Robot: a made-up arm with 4 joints.
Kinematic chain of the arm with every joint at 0, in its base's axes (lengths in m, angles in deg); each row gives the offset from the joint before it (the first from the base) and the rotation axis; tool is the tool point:
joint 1: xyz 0 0 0.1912 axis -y
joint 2: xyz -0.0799 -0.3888 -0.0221 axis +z
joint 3: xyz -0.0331 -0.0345 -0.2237 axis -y
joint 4: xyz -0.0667 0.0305 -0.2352 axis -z
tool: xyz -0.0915 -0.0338 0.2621
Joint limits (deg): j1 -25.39..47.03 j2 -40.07..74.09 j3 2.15..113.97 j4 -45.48..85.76
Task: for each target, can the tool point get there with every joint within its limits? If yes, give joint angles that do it. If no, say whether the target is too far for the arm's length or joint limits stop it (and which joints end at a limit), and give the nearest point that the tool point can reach.
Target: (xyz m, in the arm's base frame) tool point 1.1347 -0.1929 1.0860
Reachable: no: too far | nearest point 0.2630 -0.4280 -0.0462 | short by 1.448 m
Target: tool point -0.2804 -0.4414 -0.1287
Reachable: yes | joints -17.13 48.77 74.21 44.43
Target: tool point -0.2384 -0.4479 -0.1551
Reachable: yes | joints -8.56 51.59 69.56 50.42
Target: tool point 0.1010 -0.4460 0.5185
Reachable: no: joint limits stop it (at a limit: joint 1, joint 2, joint 3, joint 4) | nearest point 0.1433 -0.5497 0.0179 | short by 0.513 m
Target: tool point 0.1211 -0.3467 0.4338
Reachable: no: joint limits stop it (at a limit: joint 1, joint 2, joint 3, joint 4) | nearest point 0.1433 -0.5497 0.0179 | short by 0.463 m
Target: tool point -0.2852 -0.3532 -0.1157
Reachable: yes | joints -7.11 -22.32 44.72 4.97
